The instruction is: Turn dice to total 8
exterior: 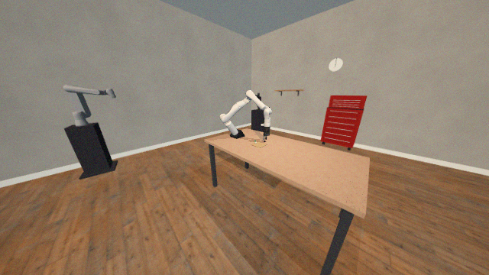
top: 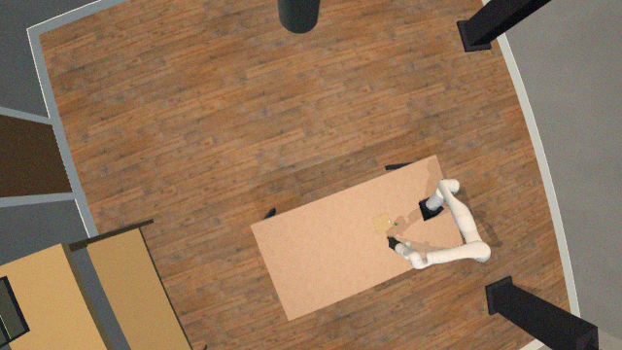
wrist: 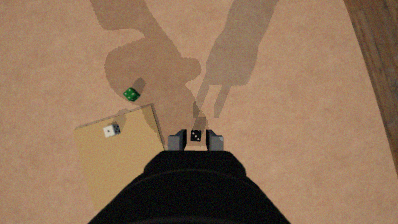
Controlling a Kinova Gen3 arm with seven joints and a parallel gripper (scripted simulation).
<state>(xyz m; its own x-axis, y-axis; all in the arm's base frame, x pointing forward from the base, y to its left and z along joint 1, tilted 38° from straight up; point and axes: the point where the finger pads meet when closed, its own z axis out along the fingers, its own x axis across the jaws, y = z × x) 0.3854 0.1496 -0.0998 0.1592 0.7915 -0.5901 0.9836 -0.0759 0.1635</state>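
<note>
My gripper is now 40 mm above the black die. Round my hand: green die (100 mm to the right, 80 mm behind, 40 mm below); then tan mat (130 mm to the right, 40 mm below, 20 mm ahead); then white die (130 mm to the right, 30 mm below, 30 mm behind).
</note>
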